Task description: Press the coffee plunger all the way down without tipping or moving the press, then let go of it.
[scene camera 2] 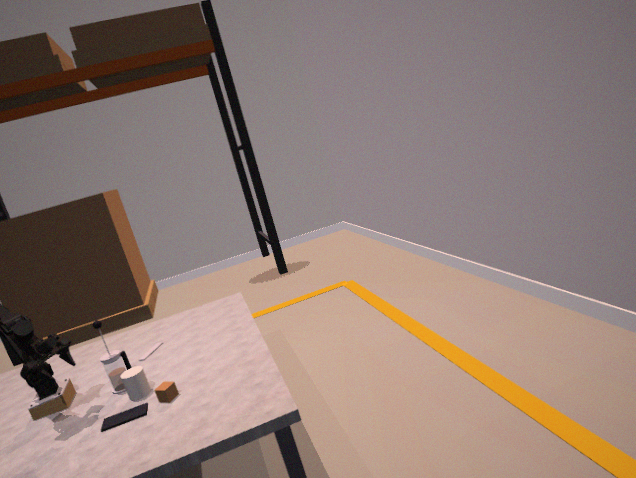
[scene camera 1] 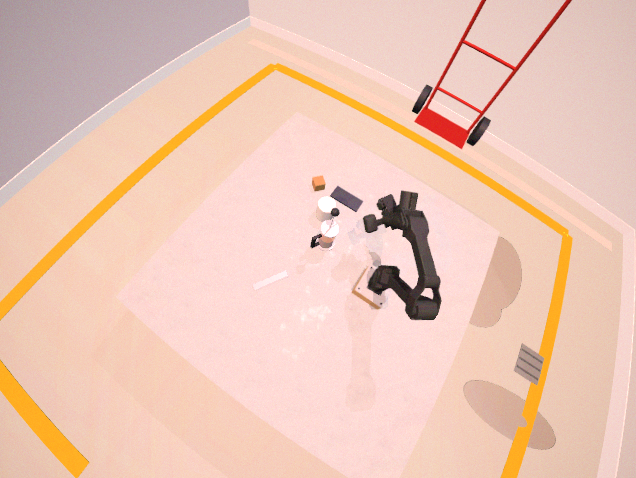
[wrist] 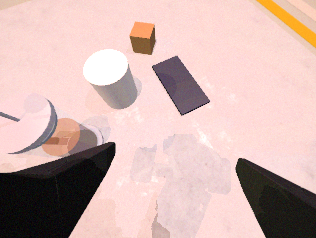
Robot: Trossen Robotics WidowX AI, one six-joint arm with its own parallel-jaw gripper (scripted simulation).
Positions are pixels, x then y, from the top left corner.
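My gripper is visible in scene camera 1 point(374, 214), in scene camera 2 and in the wrist view. My gripper point(wrist: 59, 191) and my gripper point(scene camera 2: 65, 354) are the same spot.
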